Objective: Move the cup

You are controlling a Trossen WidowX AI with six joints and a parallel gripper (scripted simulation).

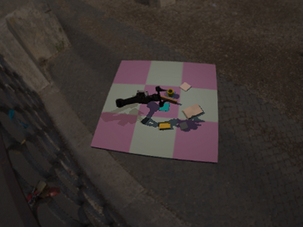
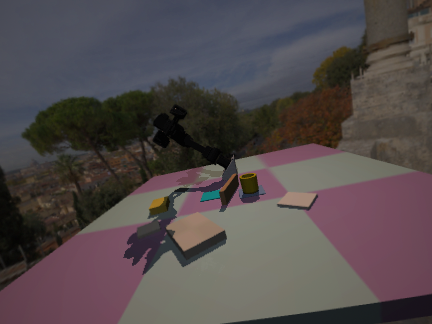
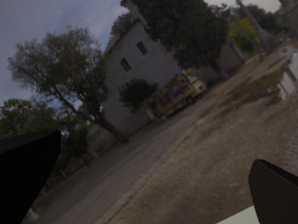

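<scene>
Now: the yellow cup 27 cm to the left of my gripper tip and 32 cm below it. Also, from my gripper tip: brown plank (3 cm behind, 19 cm to the left, 34 cm below); slab (24 cm ahead, 4 cm to the left, 34 cm below); teal pad (6 cm behind, 11 cm to the left, 37 cm below).
</scene>
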